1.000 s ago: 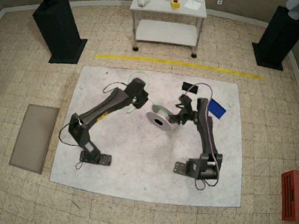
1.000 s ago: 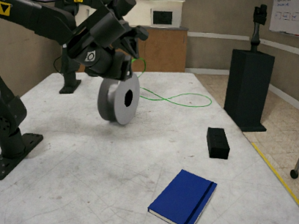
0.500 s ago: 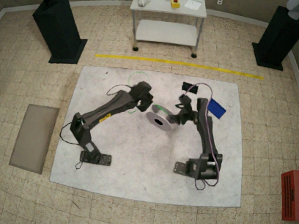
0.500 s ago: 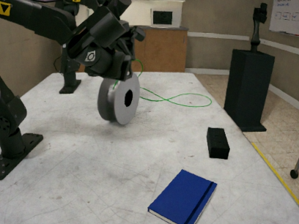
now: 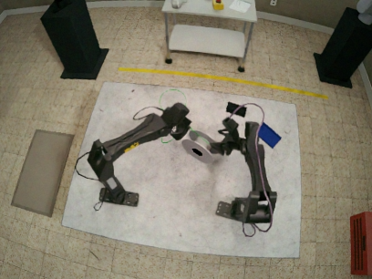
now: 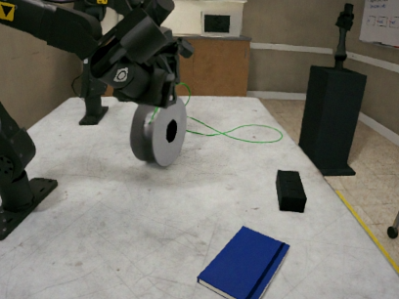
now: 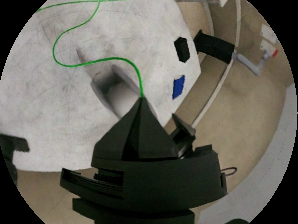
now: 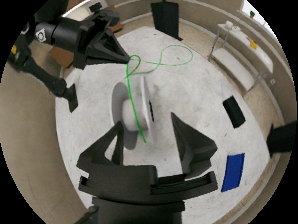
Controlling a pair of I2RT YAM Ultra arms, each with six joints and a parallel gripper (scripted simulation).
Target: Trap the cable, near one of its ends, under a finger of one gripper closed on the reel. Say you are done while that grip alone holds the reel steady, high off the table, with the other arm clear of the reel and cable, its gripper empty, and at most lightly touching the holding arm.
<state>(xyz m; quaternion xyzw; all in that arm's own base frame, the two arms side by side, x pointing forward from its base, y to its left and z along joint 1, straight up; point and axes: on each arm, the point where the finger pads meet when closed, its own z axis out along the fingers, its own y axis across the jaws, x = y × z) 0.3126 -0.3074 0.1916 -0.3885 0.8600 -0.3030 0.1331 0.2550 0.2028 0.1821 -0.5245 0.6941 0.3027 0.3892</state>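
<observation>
My left hand is 11 cm above the grey reel, 6 cm to the left of it and 4 cm past it. The rest, counted from my left hand: black block: 24 cm to the right, 24 cm ahead, 17 cm below; then blue notebook: 42 cm to the right, 19 cm below, 11 cm ahead.
Right now the grey reel is 100 mm below my right hand and 60 mm to the left of it. Round my right hand: black block (280 mm ahead, 160 mm below, 110 mm to the right); blue notebook (300 mm to the right, 180 mm below, 150 mm ahead).
</observation>
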